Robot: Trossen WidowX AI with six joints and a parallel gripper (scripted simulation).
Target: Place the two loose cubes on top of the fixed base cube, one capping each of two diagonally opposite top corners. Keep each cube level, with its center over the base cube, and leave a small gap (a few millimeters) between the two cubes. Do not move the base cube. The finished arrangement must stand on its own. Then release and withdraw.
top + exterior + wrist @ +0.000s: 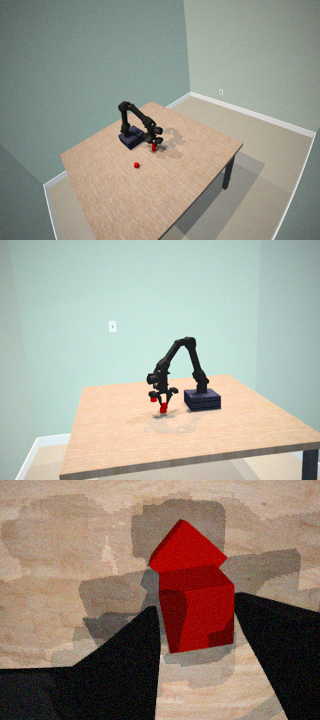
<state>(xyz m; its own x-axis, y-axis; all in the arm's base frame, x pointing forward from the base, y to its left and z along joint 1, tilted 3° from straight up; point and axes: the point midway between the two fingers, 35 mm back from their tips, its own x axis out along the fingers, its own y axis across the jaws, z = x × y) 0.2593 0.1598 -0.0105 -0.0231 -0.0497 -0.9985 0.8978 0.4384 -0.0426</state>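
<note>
Now: the red cube 80 mm ahead of my gripper tip, 230 mm to the right of it and 40 mm below it.
</note>
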